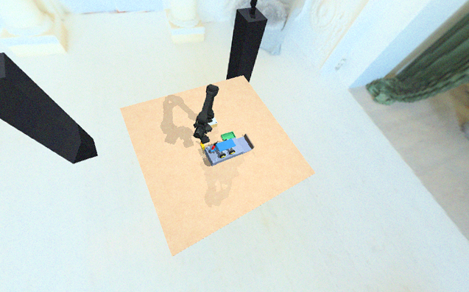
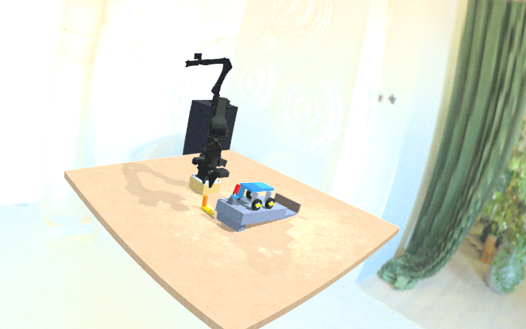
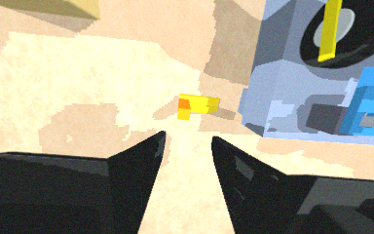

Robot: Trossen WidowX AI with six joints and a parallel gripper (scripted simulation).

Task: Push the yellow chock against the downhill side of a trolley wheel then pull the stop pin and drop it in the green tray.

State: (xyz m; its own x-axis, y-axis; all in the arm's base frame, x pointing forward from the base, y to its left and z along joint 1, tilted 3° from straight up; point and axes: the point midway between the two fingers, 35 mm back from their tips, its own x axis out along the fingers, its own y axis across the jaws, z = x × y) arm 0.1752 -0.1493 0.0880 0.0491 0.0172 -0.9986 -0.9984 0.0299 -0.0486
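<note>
Right now my gripper tip is 9 cm above the yellow chock and 2 cm short of it. Also, from my gripper tip: blue-topped trolley (16 cm ahead, 13 cm to the left); then grey ramp (16 cm ahead, 14 cm to the left, 6 cm below); then red-headed stop pin (13 cm ahead, 3 cm to the left, 2 cm above).
</note>
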